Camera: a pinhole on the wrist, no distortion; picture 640 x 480 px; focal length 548.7 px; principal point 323.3 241.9 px. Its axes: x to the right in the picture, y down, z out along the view. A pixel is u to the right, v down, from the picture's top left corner.
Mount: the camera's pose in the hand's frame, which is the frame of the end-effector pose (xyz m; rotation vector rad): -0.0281 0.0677 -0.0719 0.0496 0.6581 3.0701
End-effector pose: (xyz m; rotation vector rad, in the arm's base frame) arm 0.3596 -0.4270 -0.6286 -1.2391 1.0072 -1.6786
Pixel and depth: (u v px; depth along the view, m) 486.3 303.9 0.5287
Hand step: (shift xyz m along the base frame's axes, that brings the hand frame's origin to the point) 0.4923 0.0120 -0.1797
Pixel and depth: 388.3 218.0 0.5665
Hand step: 0.4845 -0.1044 -0.2349
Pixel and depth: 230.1 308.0 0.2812
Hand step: 0.2068 -0.1079 -0.0904
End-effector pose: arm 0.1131 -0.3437 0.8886 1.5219 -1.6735 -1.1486
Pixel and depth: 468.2 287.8 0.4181
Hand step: -0.3601 0.1829 0.0524
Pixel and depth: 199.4 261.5 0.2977
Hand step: -0.2669 -0.0117 0.0624
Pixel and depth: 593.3 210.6 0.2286
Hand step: -0.1756 0.1528 0.1098
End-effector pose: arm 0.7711 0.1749 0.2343 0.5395 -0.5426 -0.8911
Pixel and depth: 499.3 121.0 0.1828
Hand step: 0.0093 0.1437 0.1568
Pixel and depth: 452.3 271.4 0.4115
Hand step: -0.1359 0.1393 0.3480
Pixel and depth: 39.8 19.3 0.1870
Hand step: 0.1180 0.0352 0.1993
